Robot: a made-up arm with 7 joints.
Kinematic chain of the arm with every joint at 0, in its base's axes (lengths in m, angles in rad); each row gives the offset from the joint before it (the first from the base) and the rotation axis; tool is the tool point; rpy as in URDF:
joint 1: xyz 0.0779 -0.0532 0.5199 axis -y
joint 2: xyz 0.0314 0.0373 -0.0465 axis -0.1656 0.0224 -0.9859
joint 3: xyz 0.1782 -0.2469 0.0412 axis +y
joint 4: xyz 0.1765 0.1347 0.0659 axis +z
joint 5: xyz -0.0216 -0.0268 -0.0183 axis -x
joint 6: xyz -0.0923 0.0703 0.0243 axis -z
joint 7: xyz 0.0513 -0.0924 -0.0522 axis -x
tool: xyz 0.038 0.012 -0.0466 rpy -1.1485 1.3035 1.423
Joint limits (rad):
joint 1: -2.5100..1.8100
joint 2: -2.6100..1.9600
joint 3: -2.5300..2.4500
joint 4: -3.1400..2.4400
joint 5: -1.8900..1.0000
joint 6: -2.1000..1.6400
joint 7: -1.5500..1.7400
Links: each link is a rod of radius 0.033 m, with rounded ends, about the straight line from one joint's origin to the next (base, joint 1, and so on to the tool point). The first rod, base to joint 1, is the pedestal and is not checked.
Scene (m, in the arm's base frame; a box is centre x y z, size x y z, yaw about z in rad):
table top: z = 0
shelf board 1: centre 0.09 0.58 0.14 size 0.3 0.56 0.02 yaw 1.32
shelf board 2: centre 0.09 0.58 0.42 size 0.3 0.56 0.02 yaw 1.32
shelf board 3: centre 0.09 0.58 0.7 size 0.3 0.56 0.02 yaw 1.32
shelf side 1: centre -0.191 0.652 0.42 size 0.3 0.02 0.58 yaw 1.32
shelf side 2: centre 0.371 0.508 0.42 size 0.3 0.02 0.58 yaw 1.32
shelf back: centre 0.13 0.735 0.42 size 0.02 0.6 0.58 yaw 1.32
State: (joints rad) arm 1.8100 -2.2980 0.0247 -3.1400 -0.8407 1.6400 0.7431
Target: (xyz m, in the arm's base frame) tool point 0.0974 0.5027 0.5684
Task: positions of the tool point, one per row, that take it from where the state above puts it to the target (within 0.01 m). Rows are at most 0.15 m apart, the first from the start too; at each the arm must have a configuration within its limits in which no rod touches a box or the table.
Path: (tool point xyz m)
1: -0.1196 0.4409 0.2431
2: -0.2173 0.3483 0.2504
3: -0.2729 0.2358 0.2809
4: -0.2803 0.1252 0.3245
5: -0.2698 0.2321 0.3567
6: -0.2515 0.3256 0.4325
7: -0.2254 0.3889 0.5447
8: -0.1642 0.4585 0.5660
9: -0.0796 0.5024 0.5763
10: 0.0123 0.5158 0.5760
11: 0.0974 0.5027 0.5684

